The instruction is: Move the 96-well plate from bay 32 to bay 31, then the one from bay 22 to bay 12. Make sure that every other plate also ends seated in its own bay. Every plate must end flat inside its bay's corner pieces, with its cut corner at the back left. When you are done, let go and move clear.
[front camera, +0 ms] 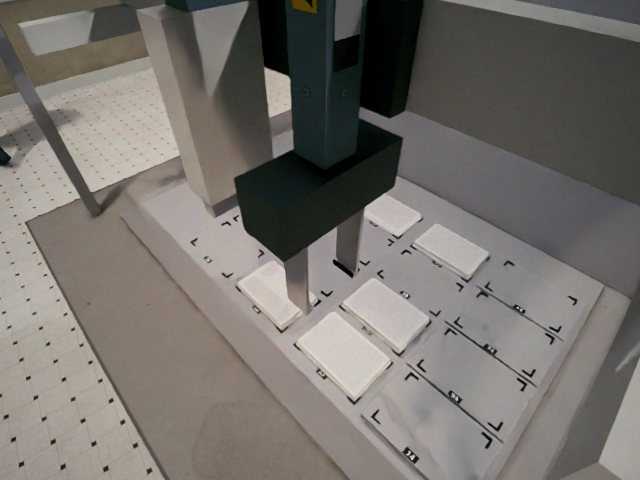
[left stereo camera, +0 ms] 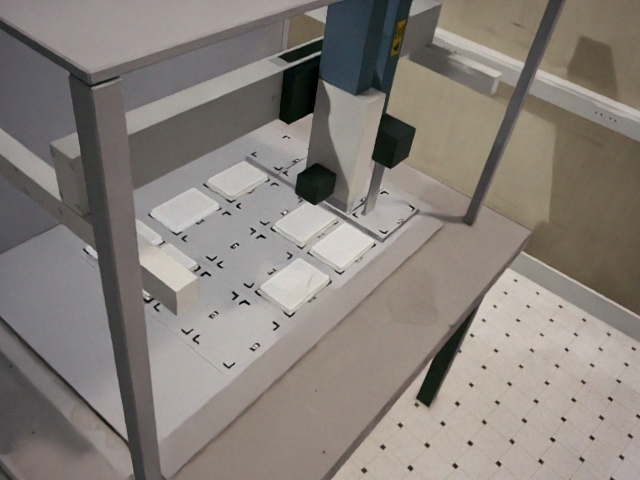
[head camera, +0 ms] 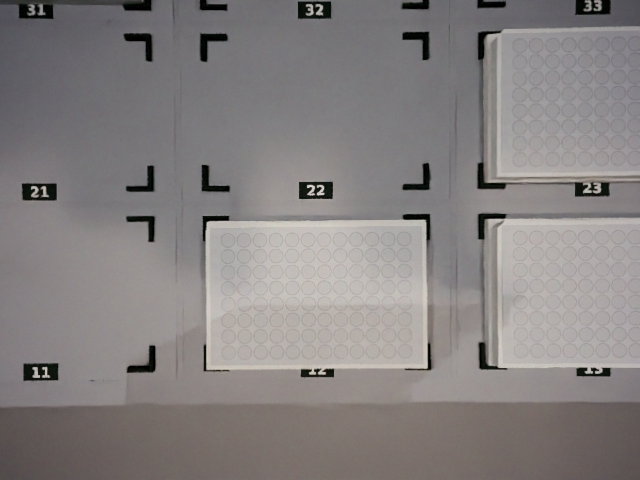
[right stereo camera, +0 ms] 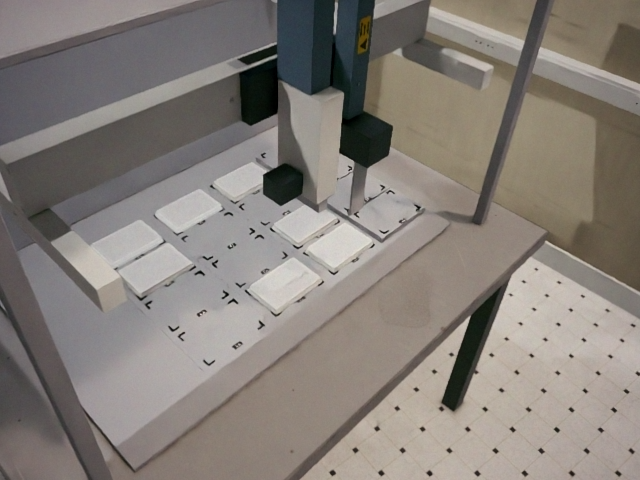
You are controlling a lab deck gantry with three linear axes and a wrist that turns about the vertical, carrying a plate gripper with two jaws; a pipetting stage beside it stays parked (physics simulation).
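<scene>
My gripper hangs above the deck, open and empty, its two jaws wide apart. In the front view its near jaw overlaps the plate of bay 12. That plate lies flat inside its corner pieces; its cut corner is too small to tell. The plate of bay 31 lies at the left; the gripper hides it in the front view. Bay 22 and bay 32 hold no plate. The far jaw is hidden behind the pipetting stage in the stereo views.
The plates of bay 13 and bay 23 lie flat. Plates also lie in bay 42, bay 43 and bay 41. The pale pipetting stage stands beside the gripper.
</scene>
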